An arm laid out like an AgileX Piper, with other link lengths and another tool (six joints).
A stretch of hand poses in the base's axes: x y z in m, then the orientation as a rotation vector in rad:
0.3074 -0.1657 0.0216 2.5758 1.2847 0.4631
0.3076 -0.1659 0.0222 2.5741 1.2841 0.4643
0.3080 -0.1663 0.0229 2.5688 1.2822 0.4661
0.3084 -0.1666 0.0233 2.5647 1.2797 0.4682
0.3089 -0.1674 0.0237 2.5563 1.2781 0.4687
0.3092 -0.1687 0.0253 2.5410 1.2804 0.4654
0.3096 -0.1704 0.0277 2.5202 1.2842 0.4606
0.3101 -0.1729 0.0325 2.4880 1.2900 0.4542
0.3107 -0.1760 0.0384 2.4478 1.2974 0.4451
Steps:
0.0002 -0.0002 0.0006 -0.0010 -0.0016 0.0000
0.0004 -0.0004 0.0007 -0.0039 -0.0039 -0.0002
0.0004 -0.0003 0.0004 -0.0030 -0.0037 -0.0008
0.0005 -0.0008 0.0004 -0.0069 -0.0046 0.0004
0.0003 -0.0013 0.0016 -0.0131 -0.0048 0.0038
0.0004 -0.0017 0.0024 -0.0177 -0.0061 0.0056
0.0005 -0.0025 0.0048 -0.0269 -0.0099 0.0090
0.0006 -0.0031 0.0059 -0.0340 -0.0116 0.0115

